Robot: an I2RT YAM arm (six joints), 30 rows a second.
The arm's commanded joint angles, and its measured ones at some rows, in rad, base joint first. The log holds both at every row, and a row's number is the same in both.
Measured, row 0: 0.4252, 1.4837, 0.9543, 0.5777, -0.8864, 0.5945
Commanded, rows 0 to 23: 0.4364, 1.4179, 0.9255, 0.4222, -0.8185, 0.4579; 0.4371, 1.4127, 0.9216, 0.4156, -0.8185, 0.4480; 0.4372, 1.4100, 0.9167, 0.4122, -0.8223, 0.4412; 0.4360, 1.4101, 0.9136, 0.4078, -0.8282, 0.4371; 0.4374, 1.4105, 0.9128, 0.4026, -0.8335, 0.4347; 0.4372, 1.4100, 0.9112, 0.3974, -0.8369, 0.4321; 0.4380, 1.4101, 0.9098, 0.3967, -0.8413, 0.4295; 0.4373, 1.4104, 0.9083, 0.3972, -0.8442, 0.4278; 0.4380, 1.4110, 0.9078, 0.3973, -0.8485, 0.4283; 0.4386, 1.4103, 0.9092, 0.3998, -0.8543, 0.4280; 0.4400, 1.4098, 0.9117, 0.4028, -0.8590, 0.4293; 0.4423, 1.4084, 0.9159, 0.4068, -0.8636, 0.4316; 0.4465, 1.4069, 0.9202, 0.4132, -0.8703, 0.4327; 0.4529, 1.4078, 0.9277, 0.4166, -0.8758, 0.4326; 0.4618, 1.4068, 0.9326, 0.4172, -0.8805, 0.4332; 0.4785, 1.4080, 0.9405, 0.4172, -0.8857, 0.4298; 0.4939, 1.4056, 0.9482, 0.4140, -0.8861, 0.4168; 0.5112, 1.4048, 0.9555, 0.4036, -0.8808, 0.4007; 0.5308, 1.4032, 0.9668, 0.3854, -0.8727, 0.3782; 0.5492, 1.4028, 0.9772, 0.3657, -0.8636, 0.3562; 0.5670, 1.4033, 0.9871, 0.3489, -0.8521, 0.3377; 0.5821, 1.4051, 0.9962, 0.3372, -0.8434, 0.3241; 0.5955, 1.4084, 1.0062, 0.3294, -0.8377, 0.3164; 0.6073, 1.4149, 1.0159, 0.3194, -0.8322, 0.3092
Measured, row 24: 0.5529, 1.4250, 0.9577, 0.3744, -0.8509, 0.3862
